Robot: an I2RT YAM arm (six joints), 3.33 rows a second.
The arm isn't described. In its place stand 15 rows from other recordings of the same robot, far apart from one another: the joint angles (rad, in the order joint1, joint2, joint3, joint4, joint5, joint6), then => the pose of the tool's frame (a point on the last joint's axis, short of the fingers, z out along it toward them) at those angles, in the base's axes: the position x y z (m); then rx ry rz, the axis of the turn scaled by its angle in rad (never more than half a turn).
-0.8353 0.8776 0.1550 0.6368 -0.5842 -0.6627 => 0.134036, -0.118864, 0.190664, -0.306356, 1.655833, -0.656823
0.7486 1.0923 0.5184 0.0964 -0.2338 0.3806 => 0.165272, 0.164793, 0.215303, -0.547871, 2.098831, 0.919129
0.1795 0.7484 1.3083 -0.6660 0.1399 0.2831 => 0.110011, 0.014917, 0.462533, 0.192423, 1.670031, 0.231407
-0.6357 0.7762 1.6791 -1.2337 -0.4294 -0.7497 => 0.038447, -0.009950, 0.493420, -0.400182, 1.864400, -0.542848
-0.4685 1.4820 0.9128 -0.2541 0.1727 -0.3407 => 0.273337, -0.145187, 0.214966, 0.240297, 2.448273, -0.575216
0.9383 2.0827 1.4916 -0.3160 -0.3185 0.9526 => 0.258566, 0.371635, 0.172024, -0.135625, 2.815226, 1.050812
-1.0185 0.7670 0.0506 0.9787 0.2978 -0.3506 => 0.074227, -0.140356, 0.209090, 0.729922, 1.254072, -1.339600
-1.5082 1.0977 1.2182 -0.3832 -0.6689 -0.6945 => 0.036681, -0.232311, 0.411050, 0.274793, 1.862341, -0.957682
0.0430 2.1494 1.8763 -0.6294 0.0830 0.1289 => 0.483989, 0.017870, 0.240299, 0.141565, 2.465104, -0.028561
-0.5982 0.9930 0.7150 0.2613 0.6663 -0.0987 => 0.177535, -0.147617, 0.323403, 0.922771, 1.415316, -1.057316
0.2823 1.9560 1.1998 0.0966 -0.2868 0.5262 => 0.404462, 0.127799, 0.167422, 0.118396, 2.305018, 0.749343
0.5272 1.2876 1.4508 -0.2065 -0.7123 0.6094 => 0.229476, 0.160516, 0.461625, -0.536482, 1.727403, 1.412407
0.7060 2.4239 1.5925 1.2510 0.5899 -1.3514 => 0.410754, 0.324184, 0.188725, -0.710555, 1.059364, -0.897451
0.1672 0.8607 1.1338 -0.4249 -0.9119 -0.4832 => 0.155378, 0.054770, 0.423063, -1.120806, 1.268248, 0.544710
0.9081 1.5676 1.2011 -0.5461 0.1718 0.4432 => 0.211585, 0.261220, 0.259430, -0.504407, 2.449921, 0.366017
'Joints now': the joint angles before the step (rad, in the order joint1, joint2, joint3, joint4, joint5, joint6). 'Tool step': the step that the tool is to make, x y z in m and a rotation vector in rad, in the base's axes. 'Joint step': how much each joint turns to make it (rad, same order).
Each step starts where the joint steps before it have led.
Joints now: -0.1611, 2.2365, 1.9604, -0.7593, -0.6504, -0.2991
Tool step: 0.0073, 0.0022, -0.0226, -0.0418, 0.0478, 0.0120
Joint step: 0.0092, 0.0615, 0.0279, -0.0262, 0.0413, -0.0323
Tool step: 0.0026, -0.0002, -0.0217, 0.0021, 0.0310, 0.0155
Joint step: 0.0001, 0.0398, -0.0111, 0.0094, -0.0044, -0.0183
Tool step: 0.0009, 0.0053, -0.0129, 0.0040, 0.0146, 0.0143
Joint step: 0.0106, 0.0170, -0.0193, 0.0195, -0.0032, -0.0032
